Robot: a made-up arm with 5 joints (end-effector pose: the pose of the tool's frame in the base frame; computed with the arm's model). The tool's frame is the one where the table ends. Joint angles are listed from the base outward.
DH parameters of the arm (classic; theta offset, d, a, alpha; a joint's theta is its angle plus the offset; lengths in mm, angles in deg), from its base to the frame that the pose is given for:
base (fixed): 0 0 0 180
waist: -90 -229.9 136.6 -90
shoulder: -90 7.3 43 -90
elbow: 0 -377 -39.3 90
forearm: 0 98 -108.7 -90
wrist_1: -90 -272.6 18.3 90
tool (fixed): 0 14.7 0 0
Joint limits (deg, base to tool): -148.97..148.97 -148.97..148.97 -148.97..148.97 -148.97..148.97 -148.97..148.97
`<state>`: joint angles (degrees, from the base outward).
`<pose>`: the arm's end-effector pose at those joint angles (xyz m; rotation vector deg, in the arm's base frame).
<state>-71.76 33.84 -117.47 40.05 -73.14</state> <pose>0.4259 -0.1422 -0.0991 -134.29 103.10 38.84</pose>
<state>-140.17 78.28 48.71 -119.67 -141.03</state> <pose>-0.2100 0.0971 0.0951 -129.90 3.12 -53.75</pose>
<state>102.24 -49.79 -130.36 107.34 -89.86</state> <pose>-0.0211 -0.1494 0.6698 25.73 -118.81 28.44</pose>
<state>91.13 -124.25 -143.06 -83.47 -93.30</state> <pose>0.0916 0.2517 0.6059 61.29 66.75 -132.74</pose>
